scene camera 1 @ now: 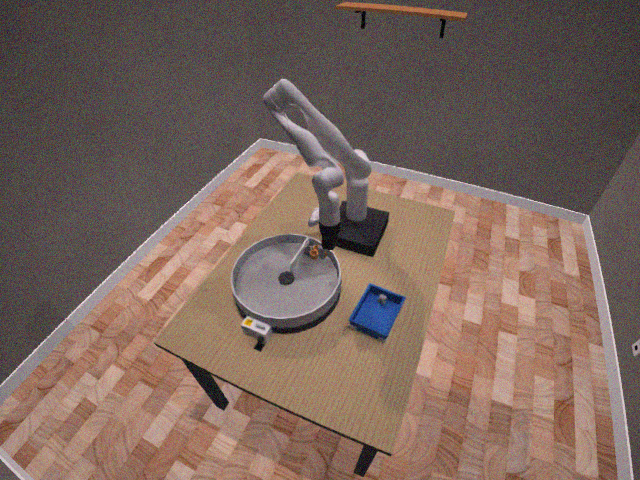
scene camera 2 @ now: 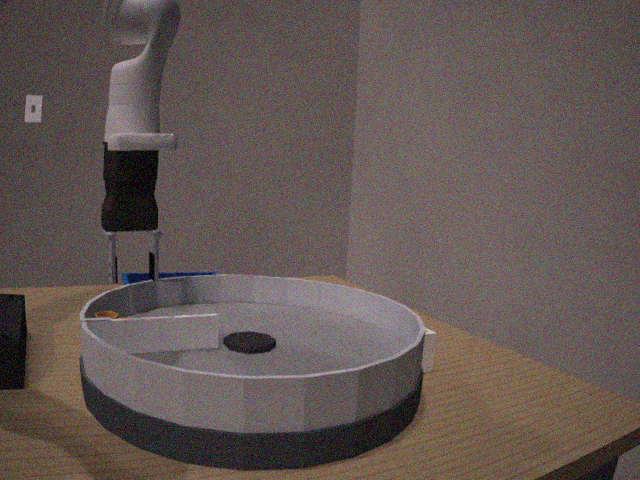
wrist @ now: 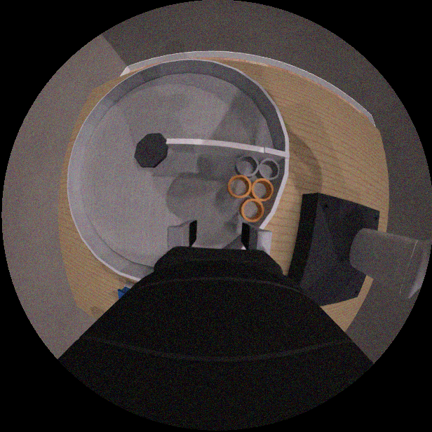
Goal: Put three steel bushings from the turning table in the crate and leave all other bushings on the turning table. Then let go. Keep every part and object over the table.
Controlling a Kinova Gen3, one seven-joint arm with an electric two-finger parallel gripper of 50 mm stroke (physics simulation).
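Where they show: gripper, fingertip midpoint: (scene camera 1: 324,253) (scene camera 2: 133,280); arm's base, link origin: (scene camera 1: 356,214).
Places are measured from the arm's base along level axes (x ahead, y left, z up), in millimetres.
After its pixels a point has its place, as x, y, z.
The turning table (scene camera 1: 268,302) @(579, -127, -18) (scene camera 2: 273,403) @(401, -324, 0) (wrist: 105,250) is a round grey dish. In the wrist view two grey steel bushings, one (wrist: 246,166) and another (wrist: 269,169), lie against its divider near the rim. Three orange bushings, one (wrist: 239,186), a second (wrist: 262,189) and a third (wrist: 252,210), lie beside them. The blue crate (scene camera 1: 374,315) @(440, 243, -66) (scene camera 2: 170,275) @(443, 314, -25) (wrist: 123,293) stands apart on the table and holds one grey bushing (scene camera 1: 382,298) @(376, 250, -36) near its back corner. My gripper (scene camera 2: 134,279) @(322, -15, 46) (wrist: 218,230) is open and empty, above the dish's rim area, close to the orange bushings in the wrist view.
A thin divider (scene camera 1: 299,254) @(341, -118, 14) (scene camera 2: 165,330) @(344, -126, 10) (wrist: 215,144) runs from the black hub (scene camera 1: 285,277) @(453, -123, -10) (scene camera 2: 249,342) @(447, -132, -10) (wrist: 151,150) to the dish's rim. The black arm base (scene camera 1: 363,232) @(93, 69, -6) (scene camera 2: 11,341) @(152, -81, -11) (wrist: 330,250) stands beside the dish. A small white device (scene camera 1: 256,327) @(692, -108, -12) (scene camera 2: 429,351) @(697, -166, -39) is at its outer side.
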